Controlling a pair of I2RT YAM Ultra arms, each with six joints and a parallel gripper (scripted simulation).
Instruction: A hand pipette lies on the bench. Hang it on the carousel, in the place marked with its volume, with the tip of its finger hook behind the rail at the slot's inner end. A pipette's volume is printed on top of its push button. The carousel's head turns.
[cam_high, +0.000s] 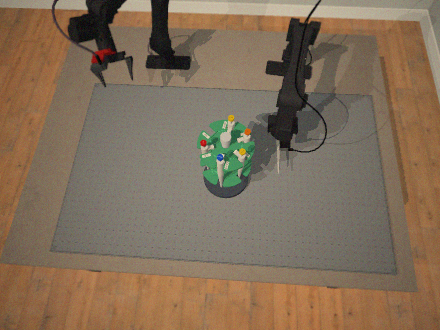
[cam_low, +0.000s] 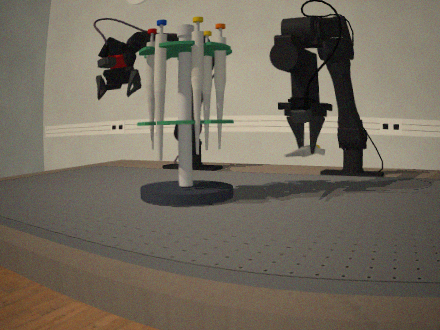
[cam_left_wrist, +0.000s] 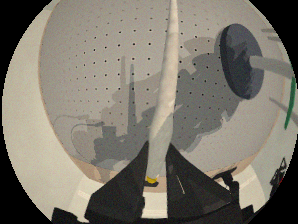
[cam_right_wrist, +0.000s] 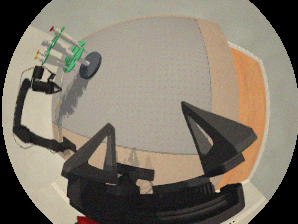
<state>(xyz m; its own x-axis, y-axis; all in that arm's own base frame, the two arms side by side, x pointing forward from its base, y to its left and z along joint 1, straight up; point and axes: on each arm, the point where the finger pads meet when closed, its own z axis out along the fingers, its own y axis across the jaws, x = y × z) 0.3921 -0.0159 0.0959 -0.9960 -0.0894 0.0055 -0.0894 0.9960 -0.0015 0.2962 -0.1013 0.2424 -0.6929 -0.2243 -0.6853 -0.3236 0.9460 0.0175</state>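
Now: the pipette 20 mm ahead of my left hand and 10 mm to the left of it.
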